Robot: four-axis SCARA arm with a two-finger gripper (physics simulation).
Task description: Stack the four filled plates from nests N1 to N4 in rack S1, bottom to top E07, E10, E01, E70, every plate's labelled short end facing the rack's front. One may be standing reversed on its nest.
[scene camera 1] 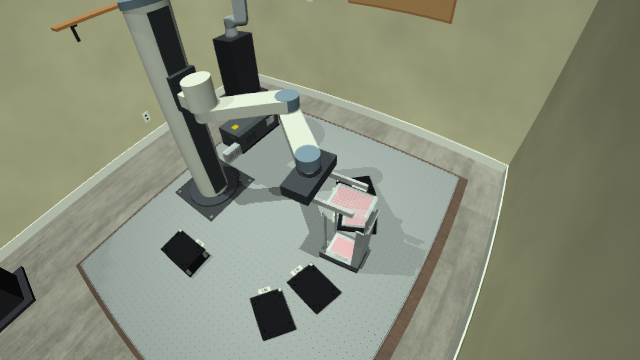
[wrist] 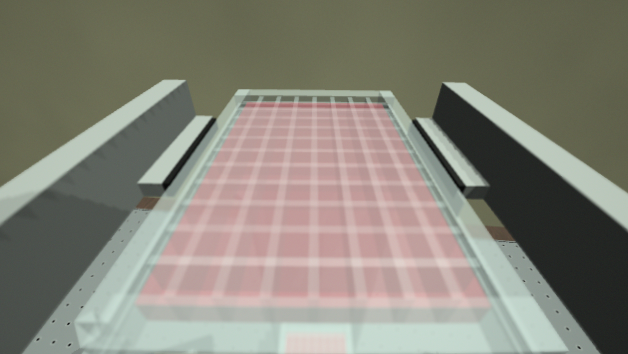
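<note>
My gripper is shut on a filled plate with pink wells and a clear rim. The pads grip its long sides, and it hangs level, high above or near the rack. Rack S1 stands below, with a dark base and upright posts. A pink filled plate lies low in the rack; how many are stacked there I cannot tell. Another filled plate sits on a black nest behind the rack, partly hidden by the held plate. No plate's label is readable.
Black nests without plates stand at the front and beside the rack. Another black nest is partly hidden behind the gripper. A black block stands at left. A dark box is behind the arm's column.
</note>
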